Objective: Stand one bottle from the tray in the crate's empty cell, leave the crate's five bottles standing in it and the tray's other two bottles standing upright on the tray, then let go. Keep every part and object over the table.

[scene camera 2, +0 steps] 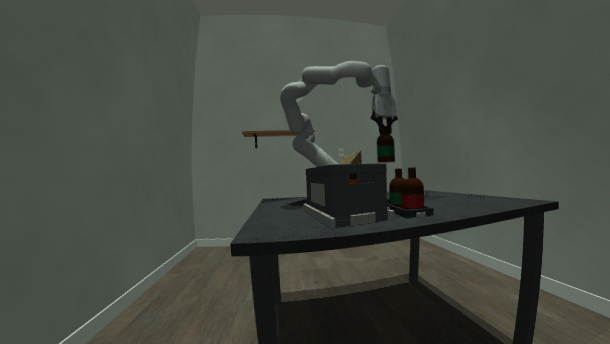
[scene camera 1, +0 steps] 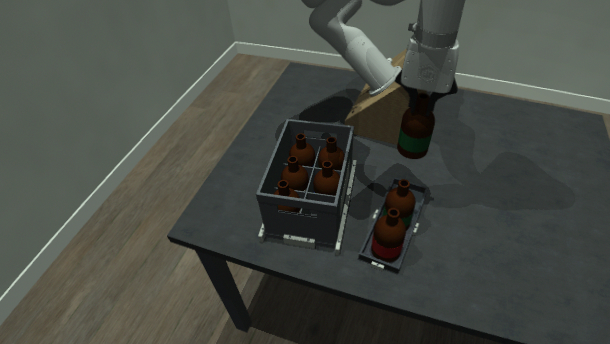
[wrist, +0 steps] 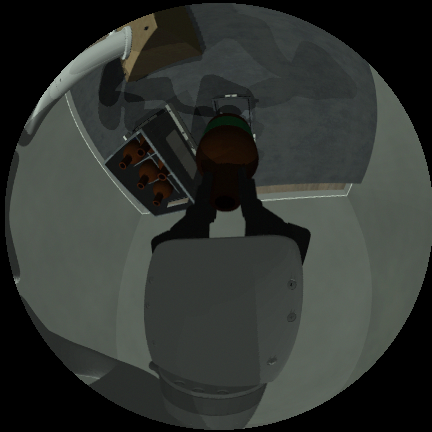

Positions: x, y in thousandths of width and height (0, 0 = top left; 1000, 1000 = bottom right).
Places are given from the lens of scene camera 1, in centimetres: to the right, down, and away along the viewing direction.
red-label bottle (scene camera 1: 639, 679): 19, 14, 83
green-label bottle (scene camera 1: 658, 577): 23, 6, 88
green-label bottle (scene camera 1: 683, 376): 24, -9, 81
